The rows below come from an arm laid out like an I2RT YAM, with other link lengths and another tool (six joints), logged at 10 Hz.
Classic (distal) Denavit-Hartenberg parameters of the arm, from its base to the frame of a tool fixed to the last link. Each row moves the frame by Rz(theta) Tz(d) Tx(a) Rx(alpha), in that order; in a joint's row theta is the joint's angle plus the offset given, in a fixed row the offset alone. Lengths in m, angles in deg.
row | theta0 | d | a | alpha
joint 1 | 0 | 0.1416 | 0.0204 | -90
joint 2 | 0 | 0 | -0.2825 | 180
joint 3 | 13.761 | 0 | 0.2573 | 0
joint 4 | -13.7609 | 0.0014 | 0.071 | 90
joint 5 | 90 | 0.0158 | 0 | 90
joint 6 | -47.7 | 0.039 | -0.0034 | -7.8
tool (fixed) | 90 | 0.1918 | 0 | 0
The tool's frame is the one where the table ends.
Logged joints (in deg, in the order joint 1, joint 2, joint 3, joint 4, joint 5, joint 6), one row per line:
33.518, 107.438, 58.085, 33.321, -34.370, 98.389
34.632, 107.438, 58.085, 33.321, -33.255, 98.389
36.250, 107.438, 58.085, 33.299, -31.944, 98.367
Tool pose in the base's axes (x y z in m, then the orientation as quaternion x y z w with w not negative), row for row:
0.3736, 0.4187, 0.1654, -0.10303, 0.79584, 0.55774, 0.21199
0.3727, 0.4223, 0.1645, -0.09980, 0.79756, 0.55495, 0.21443
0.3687, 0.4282, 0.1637, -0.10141, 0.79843, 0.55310, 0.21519
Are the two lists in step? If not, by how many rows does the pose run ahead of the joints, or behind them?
The pose runs 1 row behind the joints: the pose in row i belongs to the joints in row i - 1.
